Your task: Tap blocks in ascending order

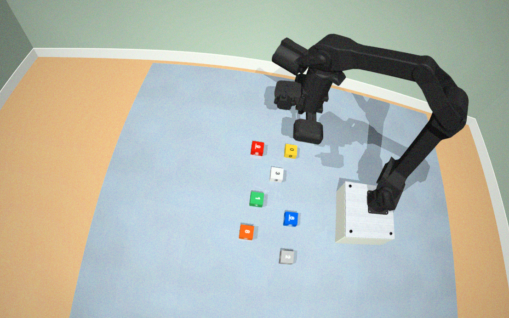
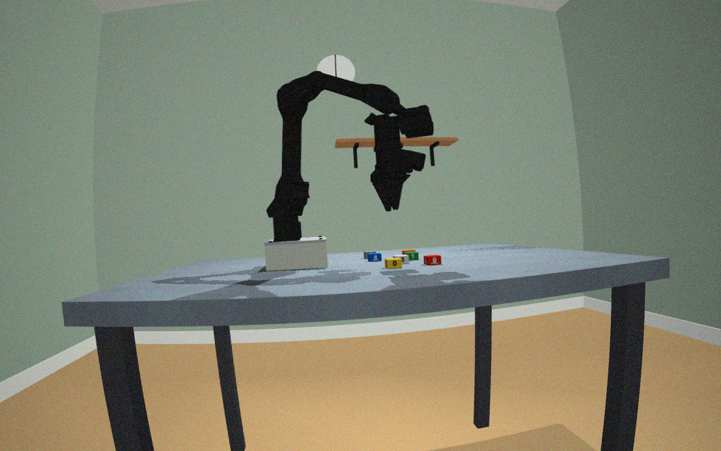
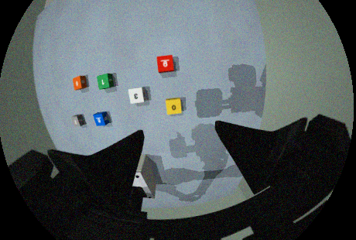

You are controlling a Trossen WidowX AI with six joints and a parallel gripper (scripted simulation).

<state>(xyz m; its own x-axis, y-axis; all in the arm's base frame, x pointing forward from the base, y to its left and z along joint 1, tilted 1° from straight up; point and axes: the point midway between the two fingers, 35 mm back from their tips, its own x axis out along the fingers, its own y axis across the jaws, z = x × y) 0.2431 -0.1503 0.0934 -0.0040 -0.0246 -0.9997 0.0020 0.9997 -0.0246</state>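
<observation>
Now: gripper tip 12 cm above the yellow block. Round my gripper tip: red block (9 cm ahead, 1 cm to the left, 12 cm below); white block (3 cm ahead, 8 cm to the left, 12 cm below); green block (8 cm ahead, 16 cm to the left, 12 cm below).
</observation>
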